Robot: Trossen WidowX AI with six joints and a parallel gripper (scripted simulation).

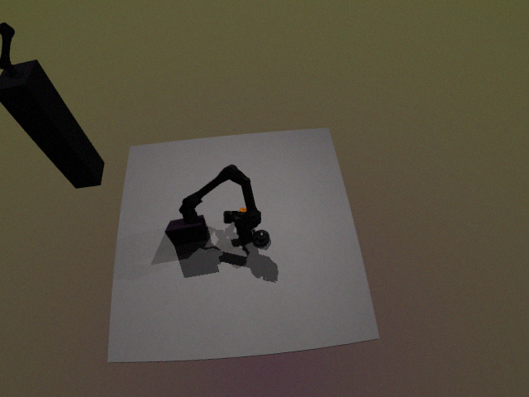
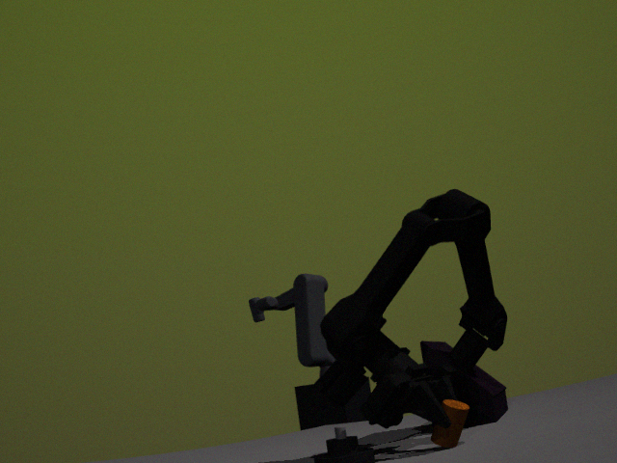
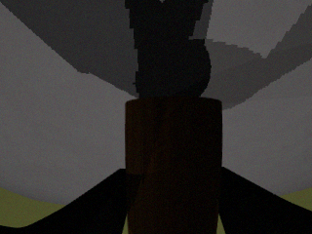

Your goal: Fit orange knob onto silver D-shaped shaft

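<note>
My gripper tip is now 10 mm below the orange knob. Also, from my gripper tip: round pedestal: 140 mm to the right, 80 mm ahead.
</note>
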